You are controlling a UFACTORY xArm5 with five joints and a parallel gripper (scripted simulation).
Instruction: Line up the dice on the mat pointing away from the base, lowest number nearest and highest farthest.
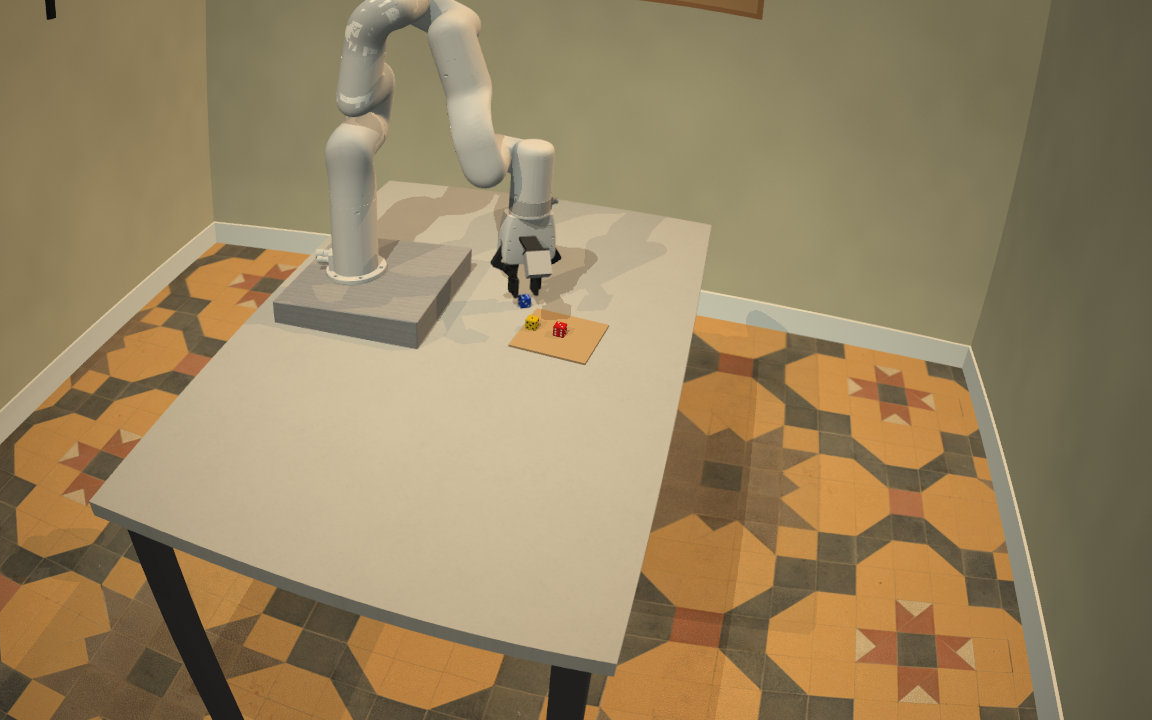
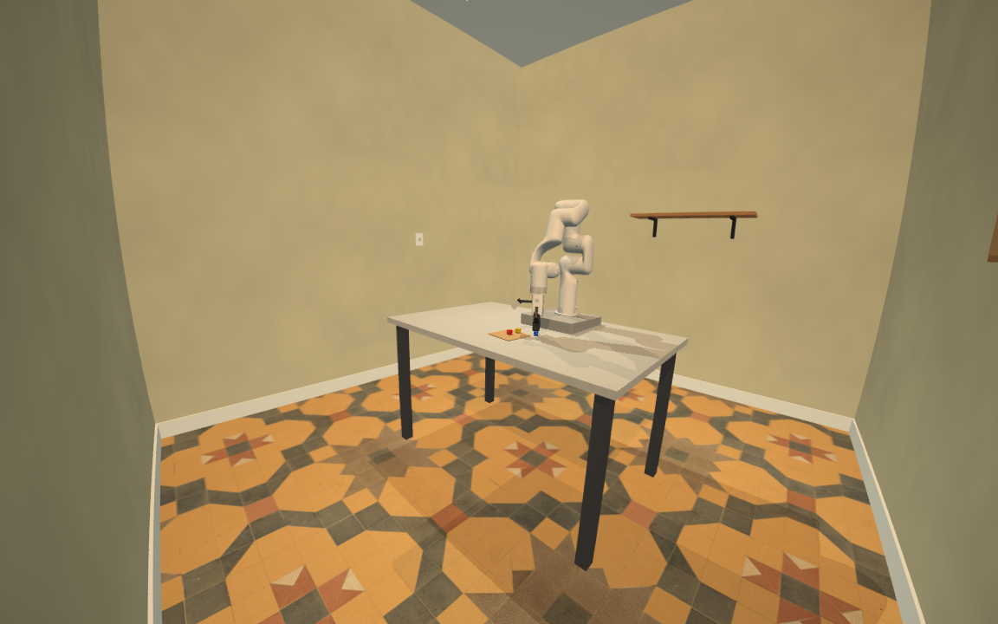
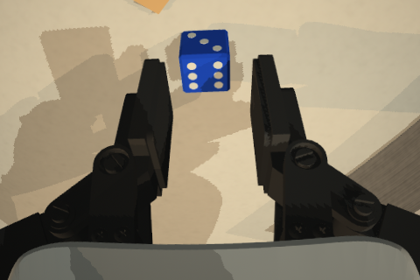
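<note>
The blue die lies 40 mm below my hand. Also, from my hand: red die: 80 mm ahead, 90 mm to the right, 30 mm below; then yellow die: 30 mm ahead, 80 mm to the right, 30 mm below; then mat: 80 mm ahead, 90 mm to the right, 40 mm below.
</note>
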